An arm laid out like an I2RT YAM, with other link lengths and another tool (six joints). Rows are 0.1 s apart.
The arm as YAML. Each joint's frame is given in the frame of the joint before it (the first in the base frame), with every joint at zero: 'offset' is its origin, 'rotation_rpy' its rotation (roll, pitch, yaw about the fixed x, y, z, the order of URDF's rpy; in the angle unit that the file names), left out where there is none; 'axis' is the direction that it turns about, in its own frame. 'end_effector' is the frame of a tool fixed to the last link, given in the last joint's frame.
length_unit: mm
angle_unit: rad
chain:
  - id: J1
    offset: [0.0, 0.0, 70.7]
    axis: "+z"
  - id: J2
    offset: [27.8, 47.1, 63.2]
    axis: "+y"
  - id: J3
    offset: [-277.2, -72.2, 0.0]
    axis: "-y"
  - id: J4
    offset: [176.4, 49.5, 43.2]
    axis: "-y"
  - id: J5
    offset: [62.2, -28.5, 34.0]
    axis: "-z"
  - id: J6
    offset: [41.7, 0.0, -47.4]
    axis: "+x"
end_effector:
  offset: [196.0, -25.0, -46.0]
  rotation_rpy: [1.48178, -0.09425, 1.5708]
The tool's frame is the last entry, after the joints.
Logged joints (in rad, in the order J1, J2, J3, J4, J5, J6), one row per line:
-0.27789, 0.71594, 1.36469, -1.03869, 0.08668, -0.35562
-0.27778, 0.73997, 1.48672, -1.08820, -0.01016, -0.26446
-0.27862, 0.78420, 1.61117, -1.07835, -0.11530, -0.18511
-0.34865, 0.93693, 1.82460, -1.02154, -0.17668, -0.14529
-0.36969, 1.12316, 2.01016, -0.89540, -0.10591, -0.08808
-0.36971, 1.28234, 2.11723, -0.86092, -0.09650, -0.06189
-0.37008, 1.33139, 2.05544, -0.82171, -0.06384, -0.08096
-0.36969, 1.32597, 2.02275, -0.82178, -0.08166, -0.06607
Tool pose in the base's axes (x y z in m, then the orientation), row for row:
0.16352, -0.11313, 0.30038, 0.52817, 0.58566, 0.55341, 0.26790
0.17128, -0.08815, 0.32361, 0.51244, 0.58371, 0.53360, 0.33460
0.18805, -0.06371, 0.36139, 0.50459, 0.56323, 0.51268, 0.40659
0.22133, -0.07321, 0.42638, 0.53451, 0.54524, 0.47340, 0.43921
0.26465, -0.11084, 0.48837, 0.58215, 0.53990, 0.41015, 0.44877
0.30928, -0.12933, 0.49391, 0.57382, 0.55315, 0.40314, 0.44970
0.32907, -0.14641, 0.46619, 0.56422, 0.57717, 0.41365, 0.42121
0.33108, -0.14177, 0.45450, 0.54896, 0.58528, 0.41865, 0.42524
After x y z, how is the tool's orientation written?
As a quaternion, w x y z.
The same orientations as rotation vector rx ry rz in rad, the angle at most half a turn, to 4 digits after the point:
1.3992, 1.3222, 0.6401
1.4040, 1.2835, 0.8048
1.3594, 1.2374, 0.9813
1.2991, 1.1280, 1.0465
1.2609, 0.9579, 1.0480
1.2963, 0.9448, 1.0539
1.3580, 0.9733, 0.9911
1.3860, 0.9914, 1.0070

